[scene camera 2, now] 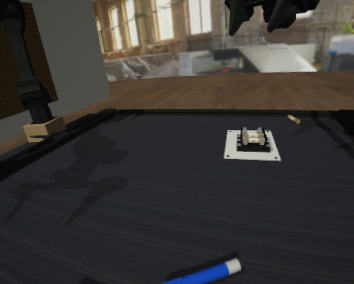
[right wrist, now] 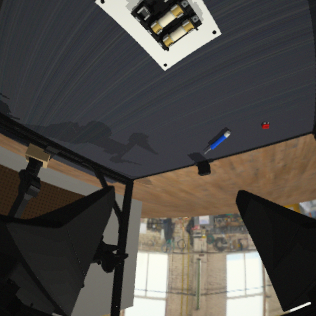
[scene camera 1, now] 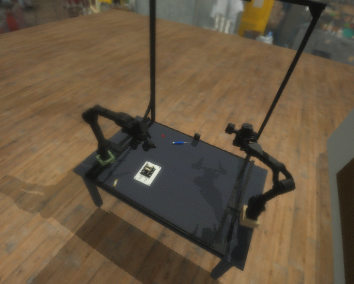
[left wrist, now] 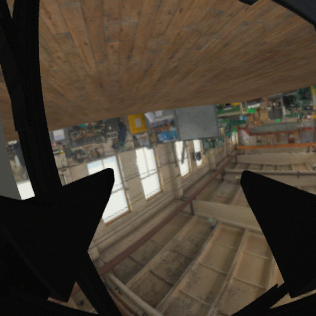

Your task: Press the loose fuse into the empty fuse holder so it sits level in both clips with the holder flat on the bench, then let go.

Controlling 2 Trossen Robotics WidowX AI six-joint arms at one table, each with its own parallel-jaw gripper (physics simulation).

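Frame: origin at the left arm's base, x up, y ahead, z left, level; centimetres.
Seen in the pictures: left gripper, fingertip midpoint: (right wrist: 123,250) (scene camera 1: 239,126) (left wrist: 178,175); right gripper, fingertip midpoint: (scene camera 2: 247,32) (right wrist: 177,194) (scene camera 1: 153,142); left arm's base at its link origin: (scene camera 2: 43,120) (right wrist: 35,161) (scene camera 1: 251,214); right arm's base at its link origin: (scene camera 1: 105,156).
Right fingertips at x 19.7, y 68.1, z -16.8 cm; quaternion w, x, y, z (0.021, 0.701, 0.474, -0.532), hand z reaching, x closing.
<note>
Pixels of each thing's top centre, then the offset from my right fingertips to it. "*": a spot on its surface instead.
- loose fuse at its top centre: (scene camera 2: 293,117) (scene camera 1: 115,182) dz +20.7, dx -24.6, dy +19.0 cm
- metal clip at a spot on its surface: (right wrist: 144,12) * dz +7.2, dx -24.2, dy +1.0 cm
- blue pen-like tool at its top centre: (scene camera 2: 179,281) (right wrist: 214,145) (scene camera 1: 181,142) dz -31.6, dx -24.6, dy -11.7 cm
- small red block at its top centre: (right wrist: 266,126) (scene camera 1: 162,135) dz -33.7, dx -25.1, dy +5.0 cm
- black block at a spot on its surface: (right wrist: 203,167) (scene camera 1: 195,137) * dz -39.8, dx -22.7, dy -21.9 cm
The loose fuse (scene camera 1: 115,183) (scene camera 2: 294,119), small with gold ends, lies on the table, apart from the white plate (scene camera 1: 141,180) (scene camera 2: 235,154) (right wrist: 165,59). The black fuse holder (scene camera 1: 148,170) (scene camera 2: 253,148) stands on that plate. In the right wrist view two seated fuses (right wrist: 167,19) (right wrist: 179,33) show in the holder, beside another metal clip (right wrist: 144,12); the view's top edge cuts the holder off. My right gripper (scene camera 1: 143,144) (scene camera 2: 252,31) (right wrist: 177,194) is open and empty, high above the table. My left gripper (scene camera 1: 237,135) (left wrist: 178,175) is open and empty, raised at the right.
A blue pen-like tool (scene camera 1: 178,143) (scene camera 2: 205,274) (right wrist: 219,142) lies near the far edge in scene camera 1, with a small red block (scene camera 1: 163,136) (right wrist: 265,125) and a black block (scene camera 1: 197,136) (right wrist: 203,167) near it. Black frame posts (scene camera 1: 152,60) (right wrist: 123,230) rise beside the table.
</note>
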